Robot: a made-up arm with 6 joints. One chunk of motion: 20 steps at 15 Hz.
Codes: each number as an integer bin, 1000 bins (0 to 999) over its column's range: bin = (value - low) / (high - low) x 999, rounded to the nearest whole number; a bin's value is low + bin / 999 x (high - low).
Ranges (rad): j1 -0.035..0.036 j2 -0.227..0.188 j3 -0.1..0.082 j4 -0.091..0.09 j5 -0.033..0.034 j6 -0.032..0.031
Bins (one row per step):
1: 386 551 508 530 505 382
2: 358 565 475 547 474 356
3: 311 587 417 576 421 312
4: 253 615 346 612 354 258
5: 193 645 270 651 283 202
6: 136 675 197 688 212 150
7: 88 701 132 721 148 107
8: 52 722 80 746 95 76
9: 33 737 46 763 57 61
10: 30 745 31 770 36 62
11: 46 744 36 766 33 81
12: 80 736 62 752 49 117
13: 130 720 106 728 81 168
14: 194 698 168 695 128 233
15: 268 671 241 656 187 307
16: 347 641 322 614 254 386
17: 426 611 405 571 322 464
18: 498 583 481 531 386 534
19: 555 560 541 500 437 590
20: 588 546 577 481 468 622
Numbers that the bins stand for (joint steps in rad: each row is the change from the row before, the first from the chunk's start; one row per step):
1: -0.00757 0.00189 -0.00745 0.00503 0.00087 -0.00791
2: -0.00956 0.00771 -0.01346 0.00811 -0.00121 -0.00955
3: -0.01290 0.01685 -0.02403 0.01336 -0.00476 -0.01232
4: -0.01702 0.02848 -0.03696 0.01988 -0.00926 -0.01573
5: -0.02128 0.04094 -0.05081 0.02695 -0.01402 -0.01926
6: -0.02533 0.05341 -0.06411 0.03365 -0.01878 -0.02254
7: -0.02875 0.06421 -0.07595 0.03963 -0.02307 -0.02525
8: -0.03130 0.07293 -0.08543 0.04416 -0.02663 -0.02721
9: -0.03265 0.07916 -0.09162 0.04724 -0.02918 -0.02815
10: -0.03287 0.08248 -0.09435 0.04851 -0.03059 -0.02809
11: -0.03173 0.08207 -0.09344 0.04778 -0.03079 -0.02689
12: -0.02931 0.07875 -0.08870 0.04525 -0.02971 -0.02462
13: -0.02576 0.07210 -0.08069 0.04090 -0.02757 -0.02141
14: -0.02121 0.06296 -0.06939 0.03492 -0.02442 -0.01731
15: -0.01595 0.05174 -0.05609 0.02785 -0.02046 -0.01264
16: -0.01034 0.03928 -0.04134 0.02025 -0.01596 -0.00766
17: -0.00472 0.02682 -0.02622 0.01245 -0.01140 -0.00274
18: 0.00039 0.01519 -0.01237 0.00521 -0.00711 0.00168
19: 0.00444 0.00563 -0.00144 -0.00041 -0.00369 0.00521
20: 0.00679 -0.00018 0.00512 -0.00385 -0.00161 0.00723

